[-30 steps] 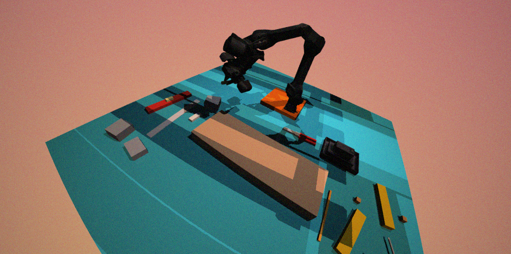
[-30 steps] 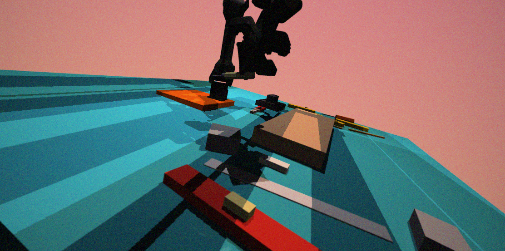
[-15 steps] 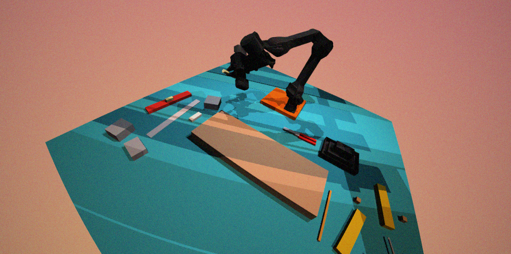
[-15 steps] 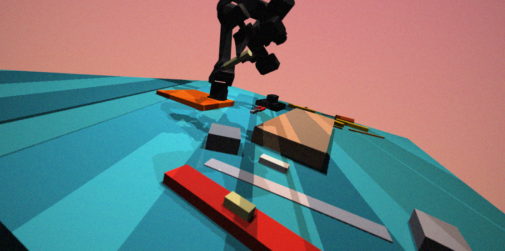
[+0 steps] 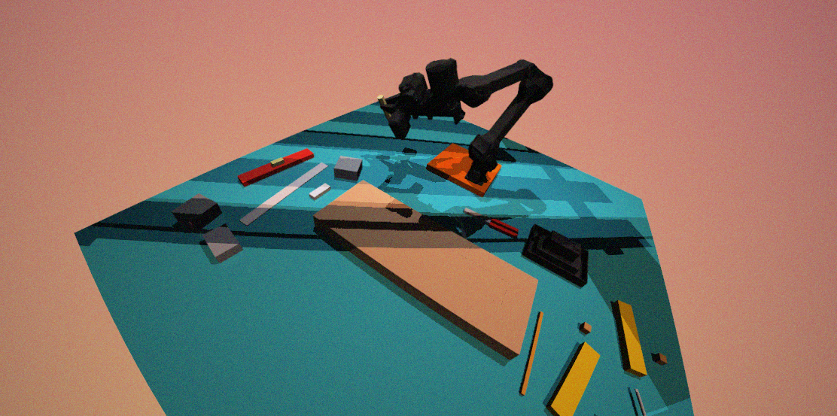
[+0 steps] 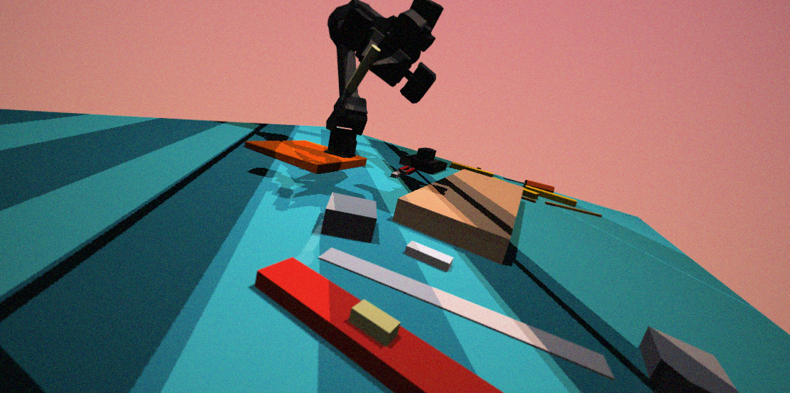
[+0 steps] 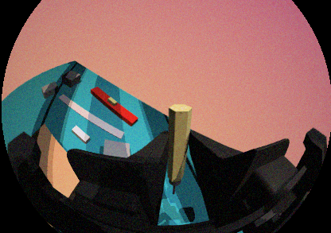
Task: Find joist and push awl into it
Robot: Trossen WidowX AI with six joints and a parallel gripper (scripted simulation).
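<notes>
The awl lies 40 mm below my gripper tip, 20 mm behind it and 10 mm to the left of it. The rest, counted from my gripper tip: ruler: 230 mm below, 230 mm ahead, 150 mm to the right; white block: 230 mm below, 180 mm ahead, 70 mm to the right; red level: 250 mm to the right, 220 mm below, 180 mm ahead.
</notes>
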